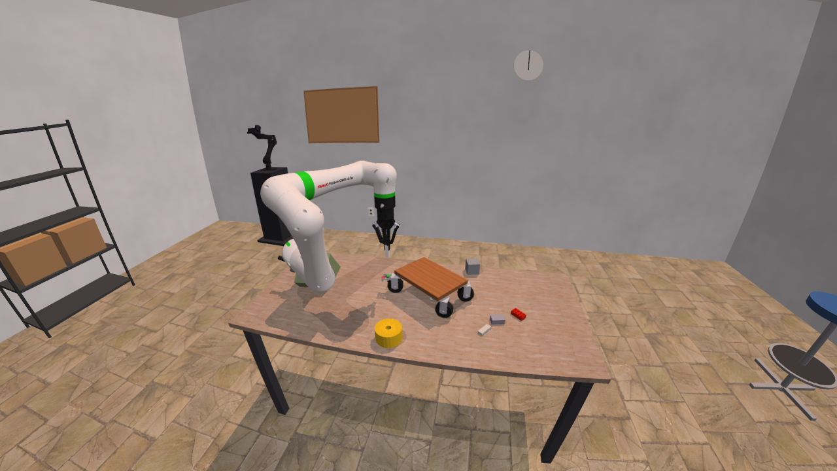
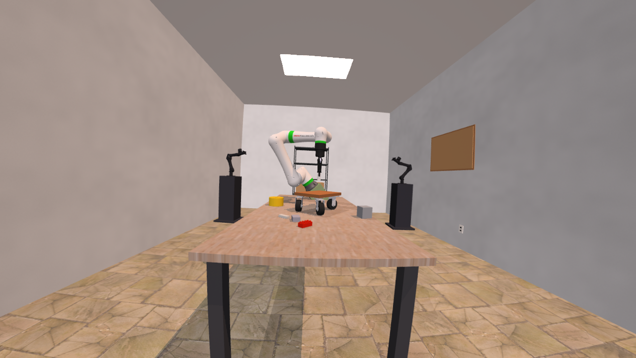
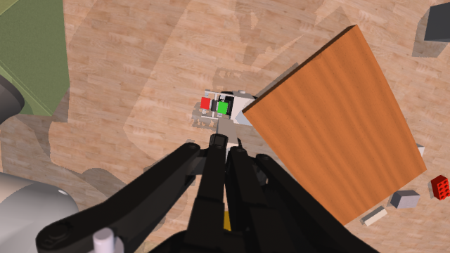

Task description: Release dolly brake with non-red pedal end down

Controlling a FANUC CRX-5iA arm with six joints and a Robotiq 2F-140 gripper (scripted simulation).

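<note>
My gripper is now 160 mm above the brake pedal and 10 mm past it. Also, from my hand: yellow ring (320 mm to the right, 210 mm below, 110 mm ahead); grey cube (390 mm ahead, 290 mm to the left, 200 mm below); pale bar (490 mm ahead, 230 mm below, 180 mm to the right).
</note>
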